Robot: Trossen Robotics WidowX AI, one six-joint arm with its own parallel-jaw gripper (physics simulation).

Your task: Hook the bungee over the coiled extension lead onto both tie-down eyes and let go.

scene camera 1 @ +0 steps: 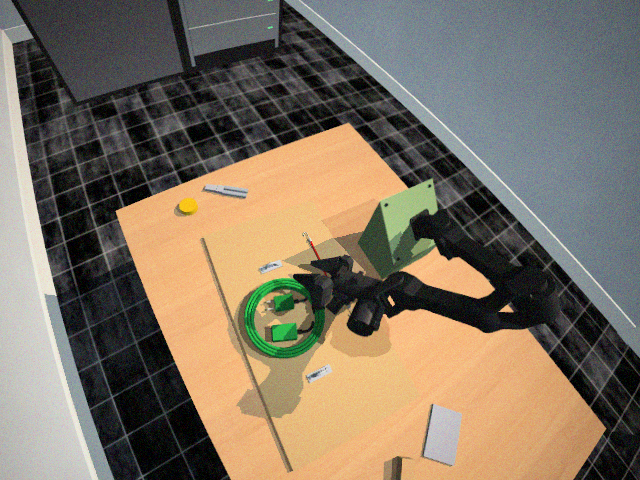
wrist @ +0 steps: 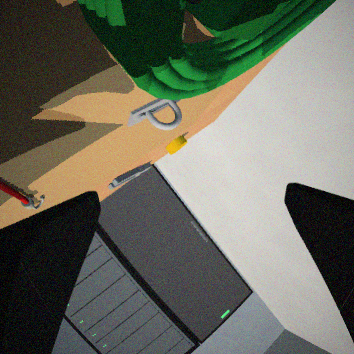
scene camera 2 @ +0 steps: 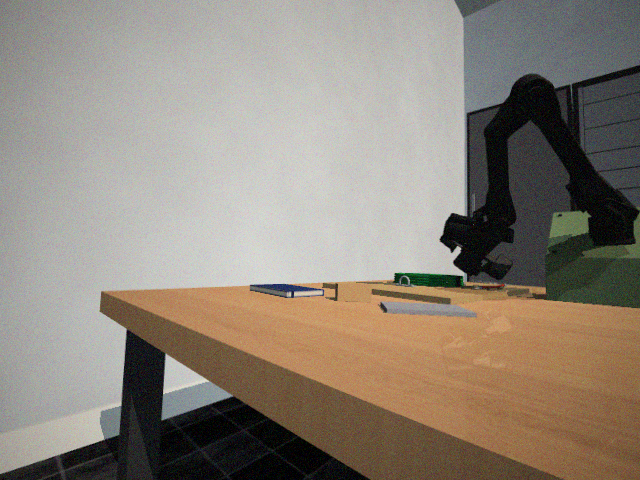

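Pixels of known places: gripper, fingertip midpoint: (scene camera 1: pixel 302 268) (wrist: pixel 193 196); arm's base at its link origin: (scene camera 1: pixel 421 224) (scene camera 2: pixel 612 235).
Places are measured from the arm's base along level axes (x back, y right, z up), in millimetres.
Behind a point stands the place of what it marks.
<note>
The bungee is a red cord (scene camera 1: pixel 314 250) @[x -238, y 126, z -129 mm] (scene camera 2: pixel 495 285) (wrist: pixel 12 191) @[x -238, y 122, z -129 mm] with a metal end hook (scene camera 1: pixel 306 236) @[x -228, y 172, z -128 mm] (wrist: pixel 35 202) @[x -234, y 162, z -127 mm]. It lies on the board; the arm hides its other end in scene camera 1. The green coiled lead (scene camera 1: pixel 250 320) @[x -484, y 42, z -106 mm] (scene camera 2: pixel 434 280) @[x -357, y -75, z -118 mm] (wrist: pixel 200 82) @[x -365, y 81, z -107 mm] lies between two tie-down eyes. One eye (scene camera 1: pixel 270 266) @[x -367, y 148, z -131 mm] (wrist: pixel 169 116) is on the bungee's side; the other eye (scene camera 1: pixel 318 373) @[x -414, y -148, z -108 mm] (scene camera 2: pixel 404 280) is across the coil. My gripper (scene camera 1: pixel 303 270) @[x -317, y 75, z -60 mm] (wrist: pixel 193 196) @[x -317, y 75, z -60 mm] is open and empty, above the board beside the coil's edge. It also hangs above the board in scene camera 2.
A green block (scene camera 1: pixel 405 222) @[x -48, y 23, z 17 mm] (scene camera 2: pixel 589 279) @[x -41, y -51, z -95 mm] stands beside the arm. A yellow disc (scene camera 1: pixel 188 206) @[x -479, y 433, z -127 mm] (wrist: pixel 176 144) @[x -469, y 416, z -133 mm] and a grey knife-like tool (scene camera 1: pixel 225 191) @[x -361, y 435, z -135 mm] (wrist: pixel 130 176) @[x -346, y 420, z -134 mm] lie near the table edge. A grey slab (scene camera 1: pixel 443 435) @[x -242, y -442, z -140 mm] (scene camera 2: pixel 428 309) @[x -224, y -463, z -140 mm] and a blue book (scene camera 2: pixel 285 290) @[x -472, y -508, z -134 mm] lie elsewhere on the table.
</note>
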